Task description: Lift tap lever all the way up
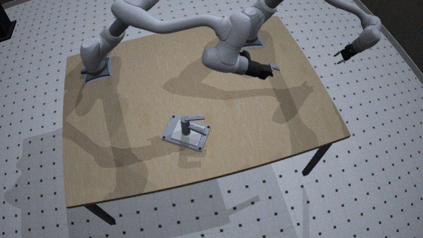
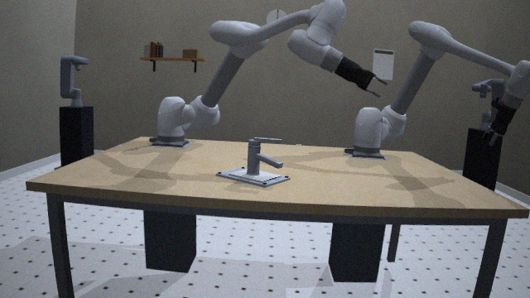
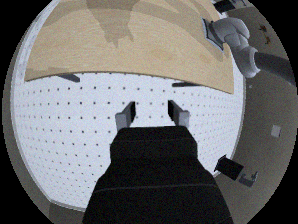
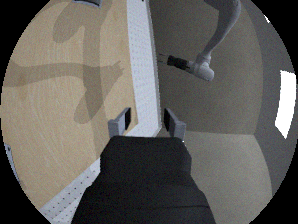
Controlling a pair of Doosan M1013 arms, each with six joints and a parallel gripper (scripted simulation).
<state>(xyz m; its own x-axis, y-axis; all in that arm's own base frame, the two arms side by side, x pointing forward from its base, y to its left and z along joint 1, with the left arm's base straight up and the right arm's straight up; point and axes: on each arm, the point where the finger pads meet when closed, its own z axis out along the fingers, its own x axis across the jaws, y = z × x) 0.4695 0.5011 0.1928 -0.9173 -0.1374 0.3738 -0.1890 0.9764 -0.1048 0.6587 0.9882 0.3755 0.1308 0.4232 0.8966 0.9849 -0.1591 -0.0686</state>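
Note:
Now: the flat lever 42 cm to the right of my right hand, 22 cm below it and 3 cm ahead of it. The rest, counted from my right hand: plate 47 cm to the right, 37 cm below, 2 cm ahead; then grey tap 45 cm to the right, 27 cm below, 4 cm ahead.

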